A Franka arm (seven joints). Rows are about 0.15 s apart.
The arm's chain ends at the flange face. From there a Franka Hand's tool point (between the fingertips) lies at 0.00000 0.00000 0.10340 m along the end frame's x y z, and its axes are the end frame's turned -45 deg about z.
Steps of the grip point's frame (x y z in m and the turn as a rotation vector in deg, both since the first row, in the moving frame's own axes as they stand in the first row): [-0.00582, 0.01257, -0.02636, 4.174, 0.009, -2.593]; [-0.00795, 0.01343, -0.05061, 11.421, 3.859, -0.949]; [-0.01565, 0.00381, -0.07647, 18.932, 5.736, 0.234]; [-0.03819, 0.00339, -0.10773, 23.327, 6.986, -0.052]
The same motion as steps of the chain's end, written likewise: [0.01020, 0.01821, -0.02609, 2.958, -2.945, -2.593]; [0.01361, 0.03439, -0.04833, 10.805, -5.347, -0.949]; [0.00807, 0.04465, -0.07037, 17.443, -9.331, 0.234]; [-0.00436, 0.06692, -0.09853, 21.435, -11.555, -0.052]
